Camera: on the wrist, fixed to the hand. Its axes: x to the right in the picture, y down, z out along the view.
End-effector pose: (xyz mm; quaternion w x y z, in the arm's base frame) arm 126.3 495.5 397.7 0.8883 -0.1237 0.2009 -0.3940
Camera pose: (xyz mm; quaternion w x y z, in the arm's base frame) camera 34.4 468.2 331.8 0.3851 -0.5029 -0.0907 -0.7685
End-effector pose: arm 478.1 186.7 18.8 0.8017 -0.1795 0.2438 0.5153
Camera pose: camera 498.9 96.8 -52.0 0.9098 -0.3135 -0.2644 -0.0629
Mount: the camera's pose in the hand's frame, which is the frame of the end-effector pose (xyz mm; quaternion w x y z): -18.4 -52.8 -102.0 0.6889 -0.2090 -0.2610 -0.6432
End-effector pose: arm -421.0 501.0 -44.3 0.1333 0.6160 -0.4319 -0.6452
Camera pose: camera -305.4 505.1 -56.4 0.3071 -0.5059 -0.1987 0.7812
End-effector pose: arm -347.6 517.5 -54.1 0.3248 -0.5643 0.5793 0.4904
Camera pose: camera -275.4 434.5 -16.2 0.5724 -0.7012 -0.1511 0.3973
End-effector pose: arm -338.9 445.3 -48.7 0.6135 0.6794 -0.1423 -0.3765
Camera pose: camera -295.5 542.4 -95.9 0.2853 0.3331 0.2575 -0.8610
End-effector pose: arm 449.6 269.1 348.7 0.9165 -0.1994 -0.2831 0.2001
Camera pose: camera 510.1 190.2 288.4 0.6445 -0.0946 -0.6043 -0.4588
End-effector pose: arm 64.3 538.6 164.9 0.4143 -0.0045 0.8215 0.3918
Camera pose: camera 24.8 430.1 179.4 0.7508 -0.5158 0.3730 0.1763
